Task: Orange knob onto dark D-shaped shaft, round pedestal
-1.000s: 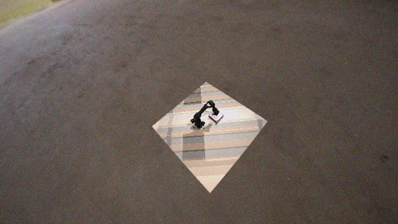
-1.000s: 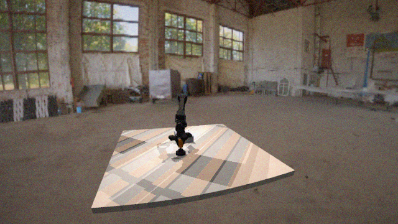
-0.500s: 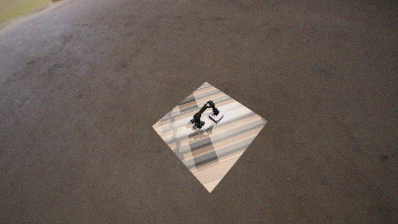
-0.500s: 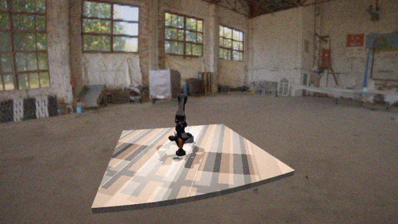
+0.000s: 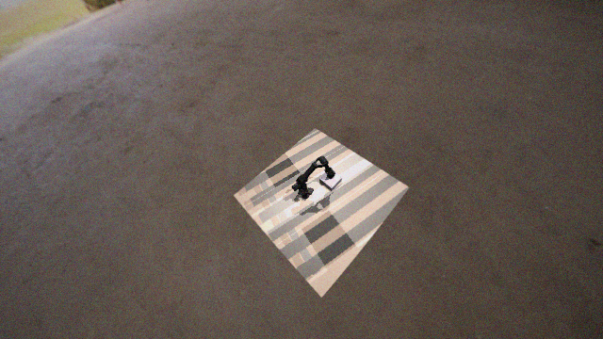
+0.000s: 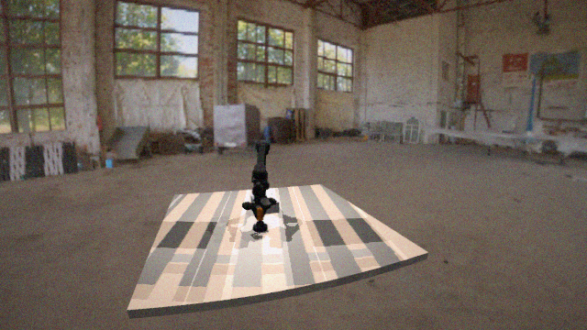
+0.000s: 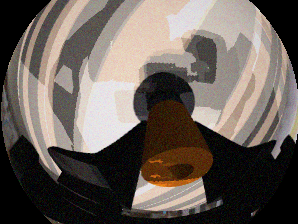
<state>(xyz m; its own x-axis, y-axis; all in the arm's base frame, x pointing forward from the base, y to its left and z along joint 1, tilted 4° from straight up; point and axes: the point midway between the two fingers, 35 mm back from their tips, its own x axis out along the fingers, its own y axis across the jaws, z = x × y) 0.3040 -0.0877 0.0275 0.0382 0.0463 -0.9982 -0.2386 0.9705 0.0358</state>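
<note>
Now: the orange knob 20 mm above my gripper tip. The rest, counted from my gripper tip: dark round pedestal: 40 mm below.
</note>
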